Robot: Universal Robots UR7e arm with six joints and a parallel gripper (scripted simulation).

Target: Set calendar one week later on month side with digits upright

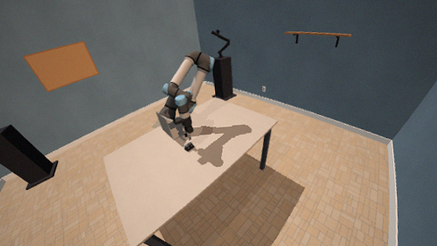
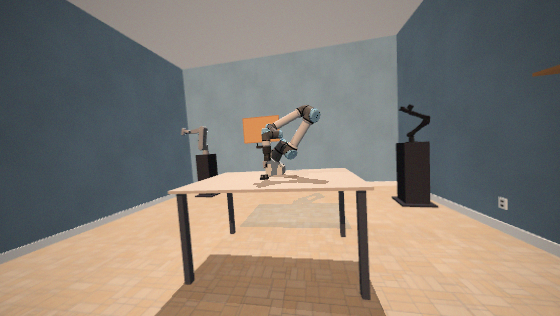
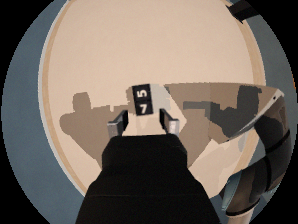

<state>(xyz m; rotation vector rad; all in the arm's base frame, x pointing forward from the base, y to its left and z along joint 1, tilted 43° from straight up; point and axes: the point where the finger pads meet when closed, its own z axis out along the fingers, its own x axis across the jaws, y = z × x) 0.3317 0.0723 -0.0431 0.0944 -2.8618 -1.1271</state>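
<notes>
Now: the dark calendar cube 9 cm below my hand and 3 cm to the right of it. From my hand the other things lie so: calendar tray (11 cm below, 2 cm to the right).
</notes>
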